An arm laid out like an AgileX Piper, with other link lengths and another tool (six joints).
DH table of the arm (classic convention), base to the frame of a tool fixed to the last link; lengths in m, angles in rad. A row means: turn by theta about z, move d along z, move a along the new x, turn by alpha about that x. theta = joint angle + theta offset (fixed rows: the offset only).
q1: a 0  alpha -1.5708  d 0.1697  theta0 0
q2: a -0.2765  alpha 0  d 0  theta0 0.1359
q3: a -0.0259  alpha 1.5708  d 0  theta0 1.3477
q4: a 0  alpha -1.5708  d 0.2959  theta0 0
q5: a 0  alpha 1.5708  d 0  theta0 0
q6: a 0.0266  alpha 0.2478  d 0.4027  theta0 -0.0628
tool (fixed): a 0  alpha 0  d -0.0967  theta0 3.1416
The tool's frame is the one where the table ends.
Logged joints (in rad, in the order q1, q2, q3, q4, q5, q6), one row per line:
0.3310 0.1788 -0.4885 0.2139 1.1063 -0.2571
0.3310 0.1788 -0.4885 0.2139 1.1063 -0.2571
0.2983 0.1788 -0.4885 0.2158 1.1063 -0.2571
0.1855 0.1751 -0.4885 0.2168 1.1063 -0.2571
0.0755 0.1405 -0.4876 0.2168 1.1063 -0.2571
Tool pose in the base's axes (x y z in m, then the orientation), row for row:
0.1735 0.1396 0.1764 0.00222 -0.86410 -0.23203 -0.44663
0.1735 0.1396 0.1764 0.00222 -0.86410 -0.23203 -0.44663
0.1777 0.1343 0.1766 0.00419 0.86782 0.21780 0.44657
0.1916 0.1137 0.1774 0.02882 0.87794 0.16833 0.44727
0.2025 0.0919 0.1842 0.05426 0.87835 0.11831 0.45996
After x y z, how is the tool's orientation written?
As a quaternion, w x y z.
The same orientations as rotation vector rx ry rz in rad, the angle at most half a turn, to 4 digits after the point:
-2.7108 -0.7279 -1.4012
-2.7108 -0.7279 -1.4012
2.7191 0.6824 1.3992
2.7087 0.5193 1.3799
2.6680 0.3594 1.3971

